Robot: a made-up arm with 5 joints.
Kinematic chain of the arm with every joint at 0, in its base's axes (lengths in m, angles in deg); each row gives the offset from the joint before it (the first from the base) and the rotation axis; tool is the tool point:
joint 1: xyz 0 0 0.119 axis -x
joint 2: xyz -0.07 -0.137 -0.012 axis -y
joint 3: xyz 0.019 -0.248 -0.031 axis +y
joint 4: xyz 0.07 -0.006 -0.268 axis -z
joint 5: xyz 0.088 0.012 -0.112 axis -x
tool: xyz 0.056 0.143 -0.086
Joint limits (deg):
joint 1: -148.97..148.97
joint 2: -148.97..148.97
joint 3: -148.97..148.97
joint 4: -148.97..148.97
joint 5: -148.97..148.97
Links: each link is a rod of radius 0.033 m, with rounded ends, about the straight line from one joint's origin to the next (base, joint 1, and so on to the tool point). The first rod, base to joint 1, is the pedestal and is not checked.
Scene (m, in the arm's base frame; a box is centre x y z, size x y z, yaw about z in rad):
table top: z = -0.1
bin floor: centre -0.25 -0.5 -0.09 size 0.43 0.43 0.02 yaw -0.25
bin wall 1: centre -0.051 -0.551 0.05 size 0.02 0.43 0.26 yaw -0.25
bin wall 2: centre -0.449 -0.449 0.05 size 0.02 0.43 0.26 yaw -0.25
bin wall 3: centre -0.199 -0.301 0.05 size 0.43 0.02 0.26 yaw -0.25
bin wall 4: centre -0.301 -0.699 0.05 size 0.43 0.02 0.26 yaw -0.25
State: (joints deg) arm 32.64 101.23 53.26 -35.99 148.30
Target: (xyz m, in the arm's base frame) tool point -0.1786 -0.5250 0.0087
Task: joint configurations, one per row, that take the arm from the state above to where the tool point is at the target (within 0.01 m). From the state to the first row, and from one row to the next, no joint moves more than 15 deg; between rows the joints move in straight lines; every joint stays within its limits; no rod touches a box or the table.
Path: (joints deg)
1: 44.71 103.89 56.49 -39.20 148.52
2: 56.77 106.54 59.73 -42.40 148.75
3: 68.84 109.20 62.96 -45.61 148.97
4: 70.51 95.51 74.23 -50.50 148.97
5: 72.19 81.82 85.49 -55.40 148.97
6: 73.86 68.13 96.76 -60.30 148.97
7: 75.53 54.45 108.02 -65.19 148.97
8: 65.39 54.51 107.72 -68.42 148.97
9: 55.25 54.57 107.42 -71.65 148.97
10: 45.11 54.63 107.11 -74.88 148.97

